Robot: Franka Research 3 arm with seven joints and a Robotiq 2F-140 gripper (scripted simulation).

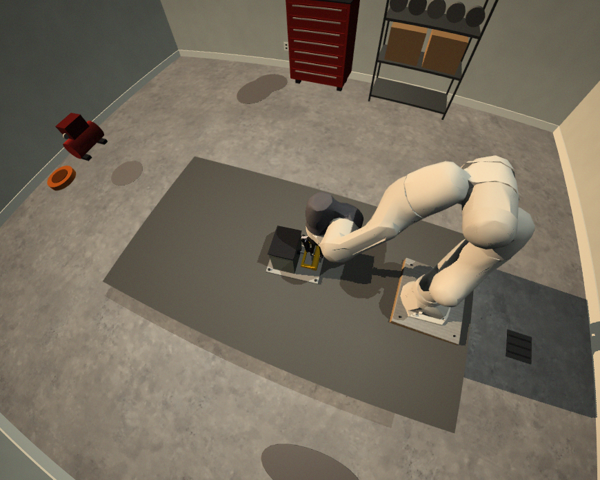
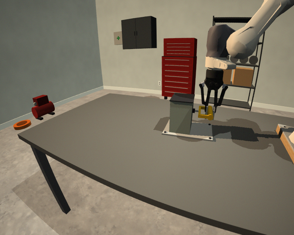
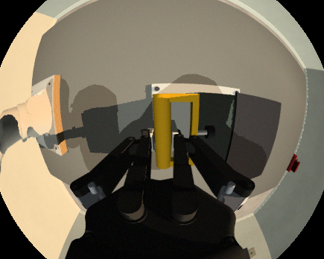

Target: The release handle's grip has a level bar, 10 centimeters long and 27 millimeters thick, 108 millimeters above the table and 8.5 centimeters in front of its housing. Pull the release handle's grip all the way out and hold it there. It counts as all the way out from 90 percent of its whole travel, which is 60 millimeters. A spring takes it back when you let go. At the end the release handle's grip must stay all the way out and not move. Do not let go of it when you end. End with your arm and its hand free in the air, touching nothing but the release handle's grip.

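The baseplate is 10 cm below my hand, 9 cm ahead of it and 2 cm to the left of it.
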